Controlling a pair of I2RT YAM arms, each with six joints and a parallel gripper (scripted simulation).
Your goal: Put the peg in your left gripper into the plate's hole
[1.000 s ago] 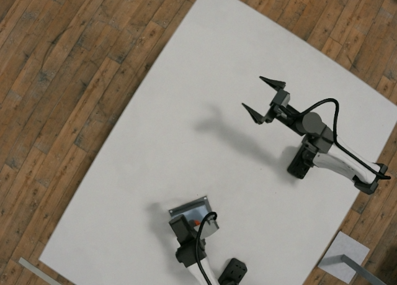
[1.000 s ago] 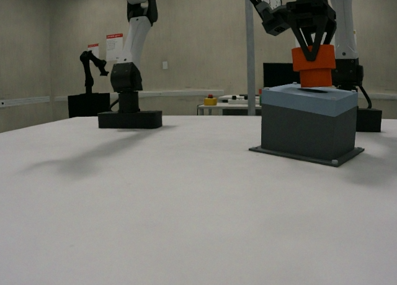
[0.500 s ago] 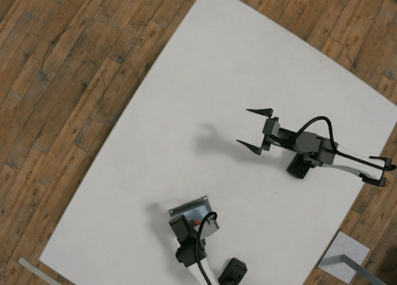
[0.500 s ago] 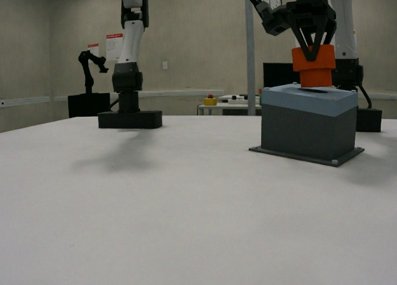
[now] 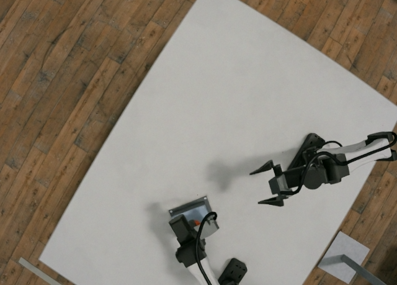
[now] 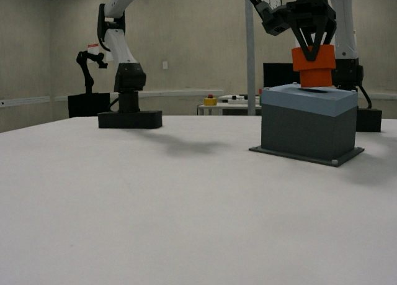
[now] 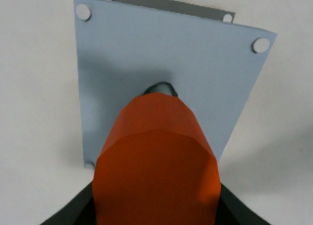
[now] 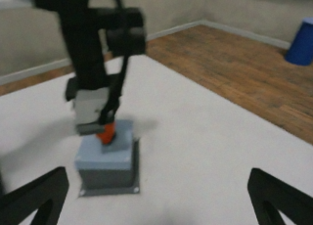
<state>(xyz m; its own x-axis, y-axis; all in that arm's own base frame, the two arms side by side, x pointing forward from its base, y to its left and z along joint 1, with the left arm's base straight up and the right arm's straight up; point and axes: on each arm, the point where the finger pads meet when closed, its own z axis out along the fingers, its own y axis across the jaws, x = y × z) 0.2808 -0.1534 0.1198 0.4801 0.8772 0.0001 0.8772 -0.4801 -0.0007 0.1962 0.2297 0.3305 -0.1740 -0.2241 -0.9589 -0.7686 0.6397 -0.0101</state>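
My left gripper is now 8 cm above the light blue plate and 1 cm to the left of it. Round my left hand: orange peg 2 cm below; then grey post 119 cm behind, 14 cm to the right; then dark grey box 11 cm below, 1 cm to the right, 1 cm behind.
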